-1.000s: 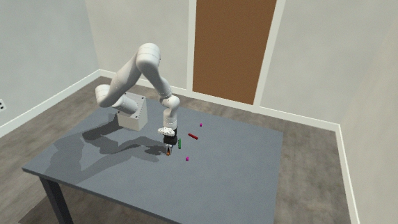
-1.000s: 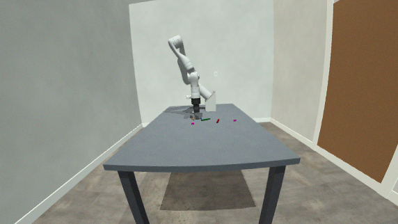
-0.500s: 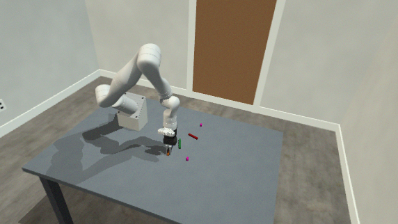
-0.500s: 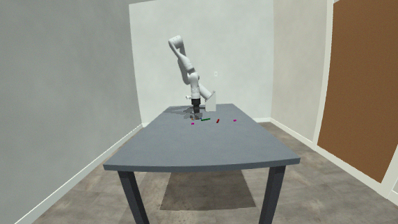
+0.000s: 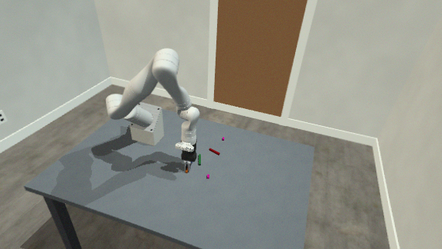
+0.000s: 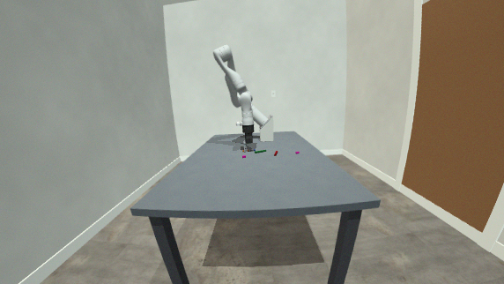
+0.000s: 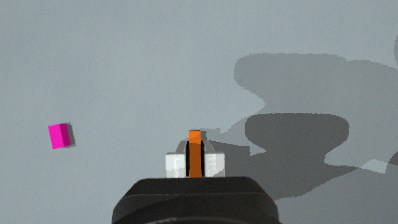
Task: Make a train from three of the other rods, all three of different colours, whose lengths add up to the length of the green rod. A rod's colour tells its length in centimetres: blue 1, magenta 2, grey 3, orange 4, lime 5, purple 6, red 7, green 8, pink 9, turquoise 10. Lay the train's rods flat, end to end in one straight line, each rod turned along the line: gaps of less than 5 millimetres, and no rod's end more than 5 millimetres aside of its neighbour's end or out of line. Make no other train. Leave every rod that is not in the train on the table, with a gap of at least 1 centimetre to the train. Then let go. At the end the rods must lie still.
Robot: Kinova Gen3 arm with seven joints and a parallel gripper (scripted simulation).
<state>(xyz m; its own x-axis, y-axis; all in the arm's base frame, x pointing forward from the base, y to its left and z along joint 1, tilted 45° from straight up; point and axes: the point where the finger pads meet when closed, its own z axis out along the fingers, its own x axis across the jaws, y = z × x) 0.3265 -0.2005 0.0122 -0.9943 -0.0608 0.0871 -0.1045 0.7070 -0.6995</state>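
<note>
Right now my hand is 1 cm above the orange rod. Round my hand: grey rod 4 cm to the left, 1 cm below; then blue rod 6 cm to the left, 1 cm below, 1 cm behind; then green rod 10 cm to the left, 3 cm ahead, 1 cm below.
</note>
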